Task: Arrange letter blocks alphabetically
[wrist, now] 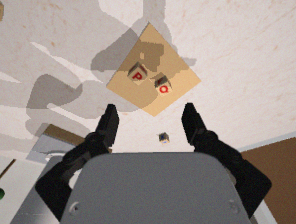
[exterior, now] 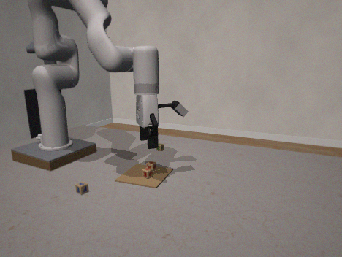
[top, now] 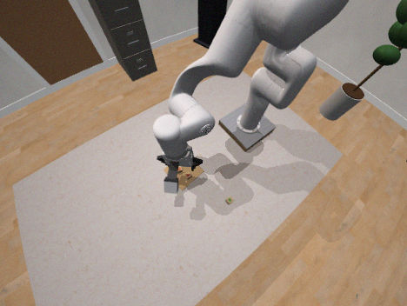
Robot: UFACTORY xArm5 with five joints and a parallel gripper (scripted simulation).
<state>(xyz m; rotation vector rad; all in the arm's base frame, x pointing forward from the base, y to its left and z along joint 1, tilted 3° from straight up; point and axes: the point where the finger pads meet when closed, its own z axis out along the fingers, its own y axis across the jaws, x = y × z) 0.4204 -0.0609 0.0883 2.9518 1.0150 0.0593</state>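
My gripper is now 11 cm above the tan mat, 2 cm to the left of it and 1 cm past it. Round my hand: blue-lettered block (17 cm to the right, 14 cm behind, 10 cm below).
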